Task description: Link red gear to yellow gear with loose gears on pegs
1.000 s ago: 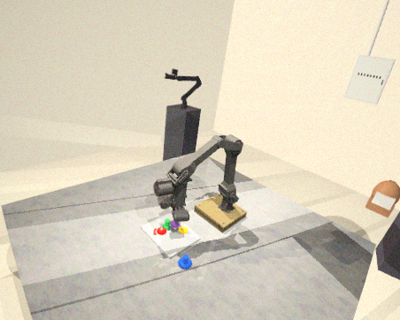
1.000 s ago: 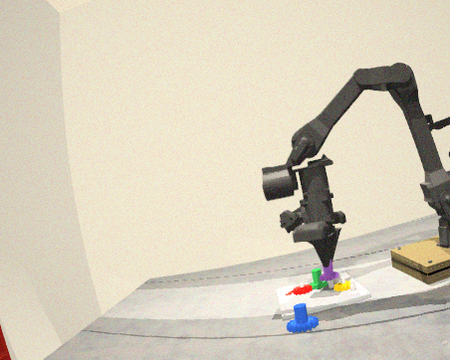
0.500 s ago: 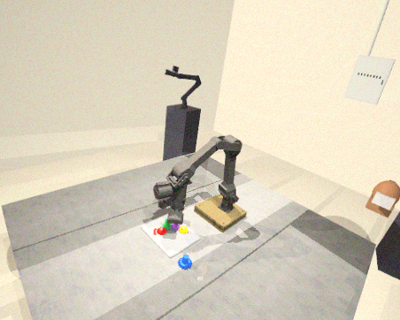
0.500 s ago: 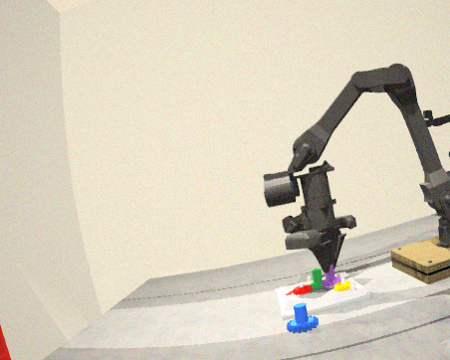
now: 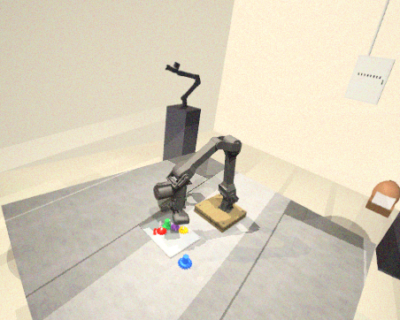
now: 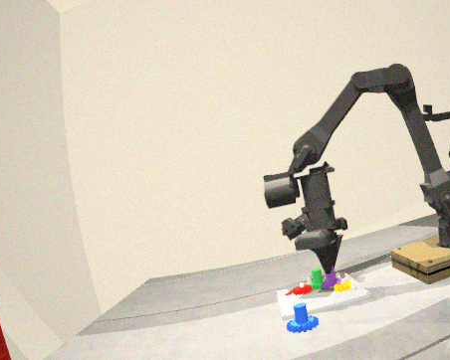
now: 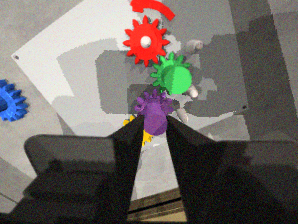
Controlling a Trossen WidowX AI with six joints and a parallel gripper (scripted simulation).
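Right now my gripper tip is 10 mm above the purple gear. Round my gripper tip: yellow gear: 30 mm to the left, 30 mm below, 10 mm behind; then red gear: 60 mm ahead, 30 mm to the right, 30 mm below; then green gear: 30 mm to the right, 20 mm below, 20 mm ahead.
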